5 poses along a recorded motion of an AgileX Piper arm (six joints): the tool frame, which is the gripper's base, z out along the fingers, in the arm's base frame.
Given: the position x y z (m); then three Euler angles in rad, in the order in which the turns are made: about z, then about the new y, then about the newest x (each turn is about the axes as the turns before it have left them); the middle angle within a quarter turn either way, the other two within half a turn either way.
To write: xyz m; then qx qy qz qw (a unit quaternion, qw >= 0). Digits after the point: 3 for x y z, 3 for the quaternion.
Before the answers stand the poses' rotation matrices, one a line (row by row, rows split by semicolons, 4 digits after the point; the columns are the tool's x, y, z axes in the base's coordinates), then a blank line. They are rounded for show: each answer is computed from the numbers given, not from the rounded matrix.
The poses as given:
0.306 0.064 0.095 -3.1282 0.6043 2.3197
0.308 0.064 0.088 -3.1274 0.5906 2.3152
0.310 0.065 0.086 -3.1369 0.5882 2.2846
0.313 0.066 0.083 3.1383 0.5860 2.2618
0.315 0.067 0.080 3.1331 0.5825 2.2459
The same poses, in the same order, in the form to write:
-0.8228 -0.4252 0.3770; -0.0110 0.6752 0.7376; -0.5682 0.6027 -0.5603
-0.8305 -0.4191 0.3668; -0.0118 0.6717 0.7408; -0.5569 0.6109 -0.5628
-0.8319 -0.4225 0.3597; -0.0039 0.6527 0.7576; -0.5549 0.6288 -0.5447
-0.8332 -0.4241 0.3550; 0.0027 0.6387 0.7694; -0.5530 0.6420 -0.5310
-0.8351 -0.4241 0.3504; 0.0071 0.6286 0.7777; -0.5501 0.6519 -0.5219

0.306 0.064 0.095 -0.125 0.874 0.383 0.270
0.308 0.064 0.088 -0.123 0.875 0.386 0.264
0.310 0.065 0.086 -0.122 0.870 0.398 0.263
0.313 0.066 0.083 -0.122 0.866 0.407 0.262
0.315 0.067 0.080 -0.121 0.864 0.414 0.261

